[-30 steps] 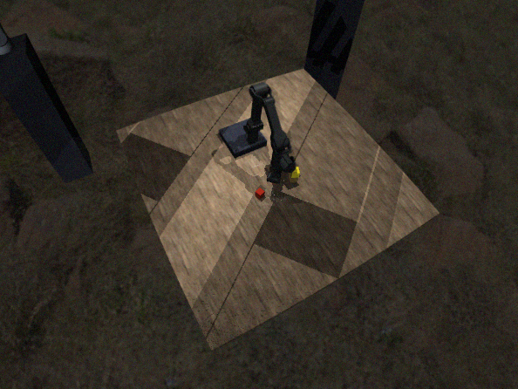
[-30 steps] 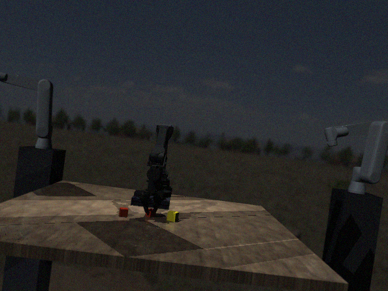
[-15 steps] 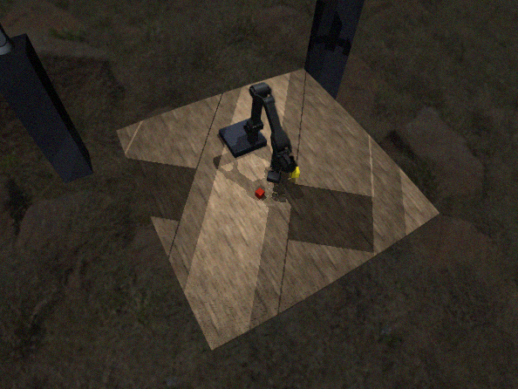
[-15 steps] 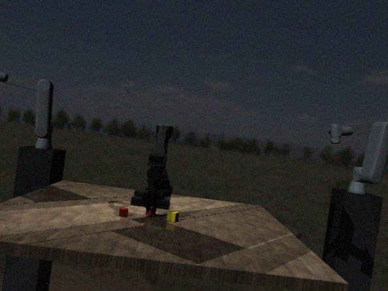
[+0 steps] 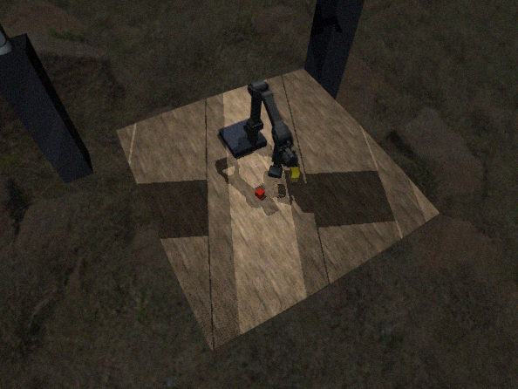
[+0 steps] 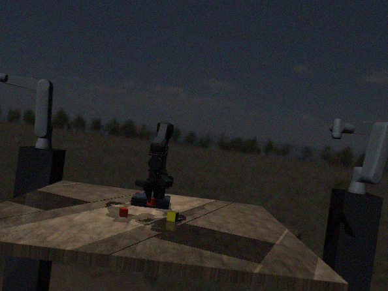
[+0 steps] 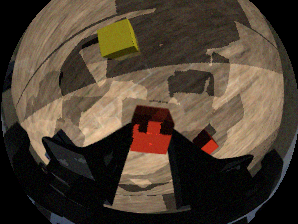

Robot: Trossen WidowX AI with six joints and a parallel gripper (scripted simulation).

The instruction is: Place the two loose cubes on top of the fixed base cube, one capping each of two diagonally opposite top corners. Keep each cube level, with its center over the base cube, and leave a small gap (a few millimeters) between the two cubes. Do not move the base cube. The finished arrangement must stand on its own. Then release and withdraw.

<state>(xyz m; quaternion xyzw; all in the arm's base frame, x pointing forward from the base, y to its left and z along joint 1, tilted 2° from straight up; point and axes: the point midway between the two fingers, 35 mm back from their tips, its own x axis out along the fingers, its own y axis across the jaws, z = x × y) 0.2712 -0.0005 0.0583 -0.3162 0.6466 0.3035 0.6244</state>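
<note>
Now: the yellow base cube 10 mm ahead of my gripper tip, 100 mm to the left of it and 50 mm below it.
</note>
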